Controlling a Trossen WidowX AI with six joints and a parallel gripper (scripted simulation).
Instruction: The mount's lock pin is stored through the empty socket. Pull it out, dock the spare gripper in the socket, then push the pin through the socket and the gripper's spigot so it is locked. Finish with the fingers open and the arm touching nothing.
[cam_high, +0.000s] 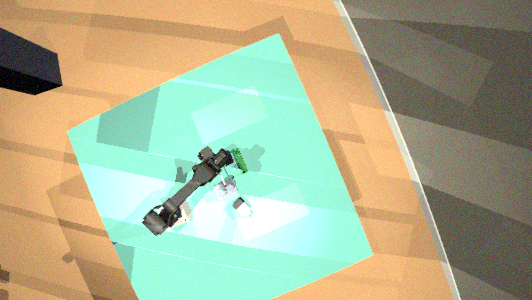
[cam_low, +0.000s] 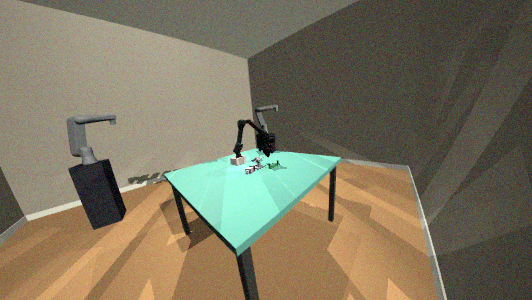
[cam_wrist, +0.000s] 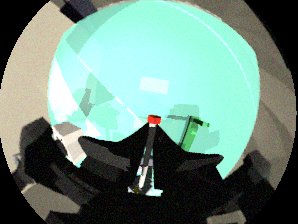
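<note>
Right now the green bar is 11 cm ahead of my gripper tip, 4 cm below it and 3 cm to the right of it. The rest, counted from my gripper tip: spare gripper 28 cm to the right, 7 cm ahead, 4 cm below; grey mount 15 cm to the right, 2 cm ahead, 1 cm below.
</note>
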